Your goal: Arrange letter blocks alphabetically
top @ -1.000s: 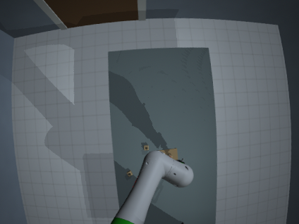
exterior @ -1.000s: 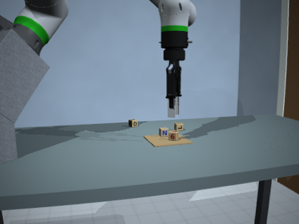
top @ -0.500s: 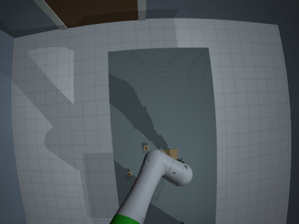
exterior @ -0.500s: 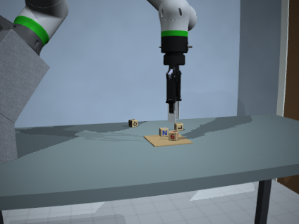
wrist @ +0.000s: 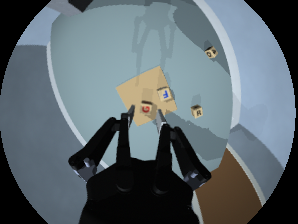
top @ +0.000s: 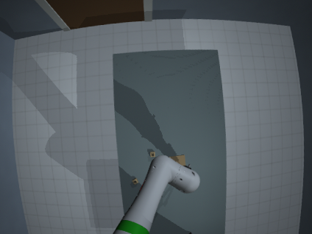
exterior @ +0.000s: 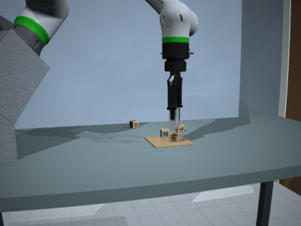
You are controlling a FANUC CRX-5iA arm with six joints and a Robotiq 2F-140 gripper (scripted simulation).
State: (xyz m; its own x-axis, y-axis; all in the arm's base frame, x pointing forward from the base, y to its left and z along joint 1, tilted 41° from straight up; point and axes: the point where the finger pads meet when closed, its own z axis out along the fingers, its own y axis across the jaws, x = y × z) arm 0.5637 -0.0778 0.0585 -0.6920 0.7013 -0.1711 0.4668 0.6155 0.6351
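Now: hand 20 mm past the tan mat, 10 mm to the right of it and 80 mm above it.
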